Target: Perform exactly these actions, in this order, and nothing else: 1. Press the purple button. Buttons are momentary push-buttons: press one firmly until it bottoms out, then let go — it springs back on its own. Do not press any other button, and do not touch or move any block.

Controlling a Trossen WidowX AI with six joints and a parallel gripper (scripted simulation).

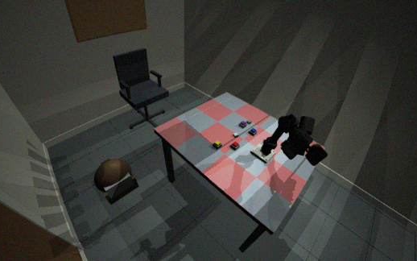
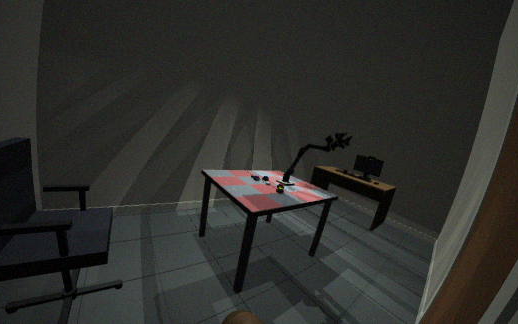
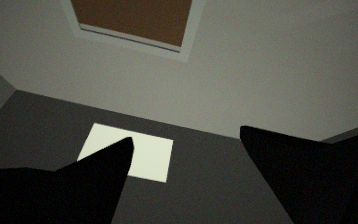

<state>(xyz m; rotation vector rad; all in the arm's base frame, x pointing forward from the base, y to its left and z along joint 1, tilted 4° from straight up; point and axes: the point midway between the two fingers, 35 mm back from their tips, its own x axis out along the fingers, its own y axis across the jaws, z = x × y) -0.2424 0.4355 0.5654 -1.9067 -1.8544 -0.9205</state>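
Right now the purple button is 570 mm ahead of my gripper tip, 510 mm to the right of it and 590 mm below it. Also, from my gripper tip: red button: 440 mm ahead, 290 mm to the right, 590 mm below; blue button: 460 mm ahead, 520 mm to the right, 590 mm below; yellow button: 520 mm ahead, 190 mm to the right, 590 mm below.
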